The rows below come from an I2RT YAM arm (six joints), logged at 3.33 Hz.
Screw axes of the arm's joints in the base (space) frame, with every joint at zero. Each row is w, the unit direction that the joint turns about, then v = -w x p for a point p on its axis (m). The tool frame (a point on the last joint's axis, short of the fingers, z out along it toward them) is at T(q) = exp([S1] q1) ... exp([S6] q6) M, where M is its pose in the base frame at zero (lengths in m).
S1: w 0 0 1 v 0.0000 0.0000 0.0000
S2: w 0 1 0 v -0.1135 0.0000 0.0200
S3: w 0 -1 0 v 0.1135 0.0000 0.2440
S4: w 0 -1 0 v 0.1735 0.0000 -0.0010
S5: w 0 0 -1 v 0.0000 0.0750 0.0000
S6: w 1 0 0 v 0.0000 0.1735 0.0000
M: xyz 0.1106 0.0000 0.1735 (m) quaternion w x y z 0.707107 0 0.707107 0
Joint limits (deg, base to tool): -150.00..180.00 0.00..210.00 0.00..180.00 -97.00..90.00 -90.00..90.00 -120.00..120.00
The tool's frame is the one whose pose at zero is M.
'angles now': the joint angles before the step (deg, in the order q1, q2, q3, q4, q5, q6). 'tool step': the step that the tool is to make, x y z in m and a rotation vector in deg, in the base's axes. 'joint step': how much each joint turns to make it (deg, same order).
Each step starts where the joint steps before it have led.
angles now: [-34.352 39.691 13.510 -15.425 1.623 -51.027]
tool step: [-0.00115 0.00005 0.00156 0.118 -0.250 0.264]
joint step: [-0.404 -0.669 0.200 -0.724 -0.659 -0.264]
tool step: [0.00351 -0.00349 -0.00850 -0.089 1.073 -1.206]
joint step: [-0.012 3.614 -1.048 3.823 1.347 0.288]
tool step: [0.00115 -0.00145 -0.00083 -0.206 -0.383 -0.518]
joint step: [-0.146 0.783 -0.182 1.385 0.243 0.286]
